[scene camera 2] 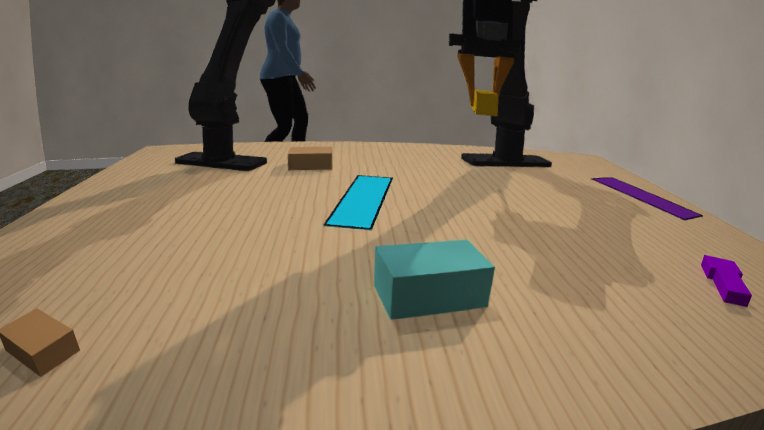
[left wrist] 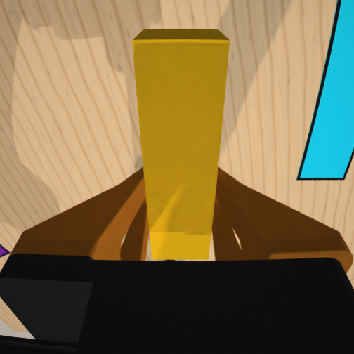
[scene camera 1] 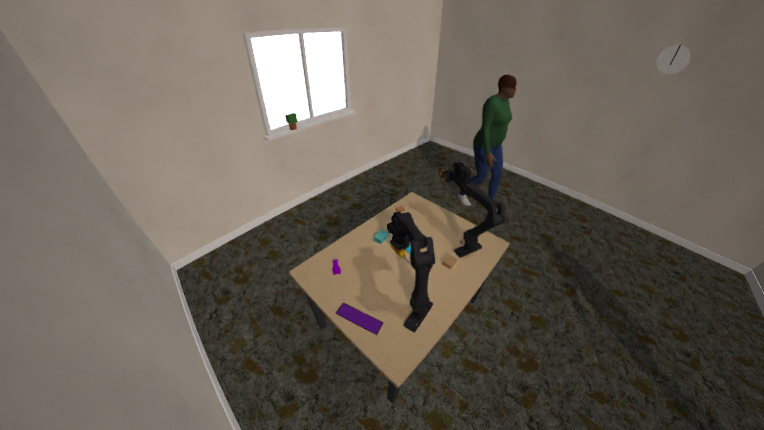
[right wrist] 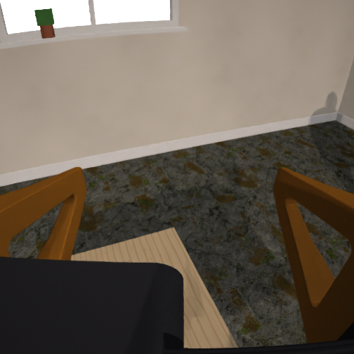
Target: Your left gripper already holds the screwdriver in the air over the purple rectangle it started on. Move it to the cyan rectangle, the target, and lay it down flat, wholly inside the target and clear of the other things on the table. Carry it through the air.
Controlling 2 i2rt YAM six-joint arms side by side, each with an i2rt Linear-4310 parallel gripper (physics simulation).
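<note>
A teal block is there for me to see, and so are a screwdriver and a cyan rectangle. I see my right gripper too. My left gripper is in sight as well, and the left wrist view also shows it.
</note>
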